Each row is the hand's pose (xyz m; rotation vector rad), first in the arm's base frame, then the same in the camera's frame.
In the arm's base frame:
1: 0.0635 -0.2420 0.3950 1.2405 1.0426 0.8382
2: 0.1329 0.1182 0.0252 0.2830 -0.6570 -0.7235
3: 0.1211 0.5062 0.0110 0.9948 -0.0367 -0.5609
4: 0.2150 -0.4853 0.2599 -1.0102 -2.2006 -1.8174
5: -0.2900 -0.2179 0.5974 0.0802 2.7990 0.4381
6: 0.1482 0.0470 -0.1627 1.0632 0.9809 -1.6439
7: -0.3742 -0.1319 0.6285 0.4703 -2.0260 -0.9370
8: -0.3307 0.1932 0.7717 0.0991 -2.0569 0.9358
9: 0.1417 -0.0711 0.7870 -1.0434 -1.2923 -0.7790
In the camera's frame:
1: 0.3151 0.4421 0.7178 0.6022 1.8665 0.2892
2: 0.0666 0.4137 0.2608 -0.4818 -0.3028 -0.1217
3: -0.1472 0.6570 0.0464 0.0672 0.3916 -0.3909
4: 0.5178 0.2012 0.6820 -0.9216 -2.4840 -0.4317
5: 0.0861 0.5627 1.0333 0.4982 -2.7541 0.5982
6: 0.0555 0.2294 0.1801 -0.0957 0.7010 -1.7721
7: -0.0152 0.6316 1.0543 0.1340 -1.5486 0.0023
8: -0.1024 0.9574 0.9344 0.3020 -1.0986 1.6676
9: 0.4144 0.8554 0.8087 -1.4163 -1.2596 0.3356

